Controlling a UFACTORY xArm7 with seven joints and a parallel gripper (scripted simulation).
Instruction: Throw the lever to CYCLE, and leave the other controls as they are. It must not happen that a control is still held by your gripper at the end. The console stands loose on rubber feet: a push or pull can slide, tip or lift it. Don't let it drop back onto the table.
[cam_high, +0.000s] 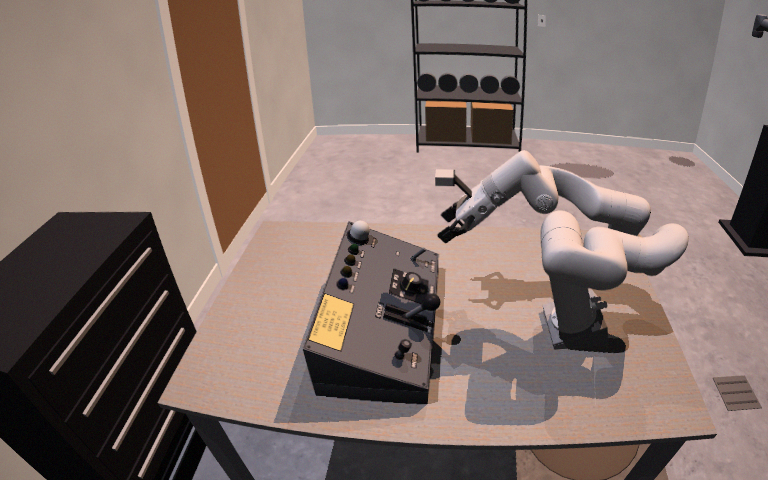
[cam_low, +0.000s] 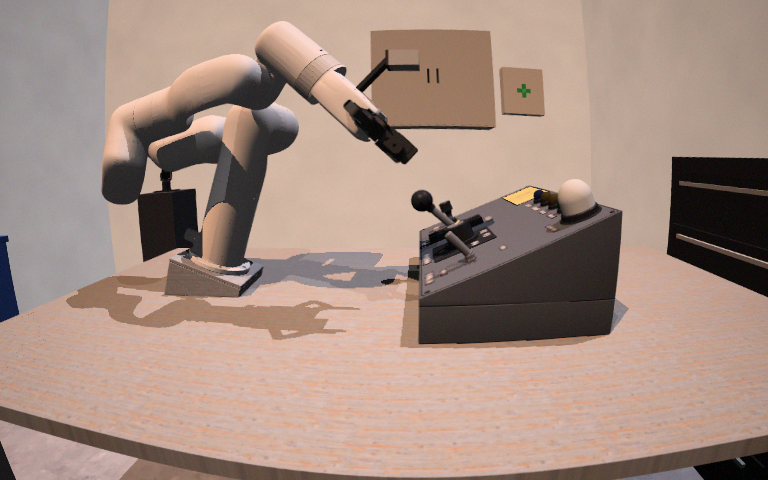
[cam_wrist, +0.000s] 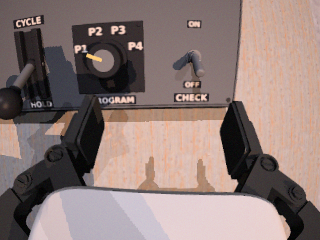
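My hand is 11 cm short of the dark grey console, 13 cm to the right of it and 14 cm above it. Also, from my hand: small mode toggle (7 cm ahead, 31 cm to the left, 12 cm below); program rotary knob (8 cm ahead, 8 cm to the left, 12 cm below).
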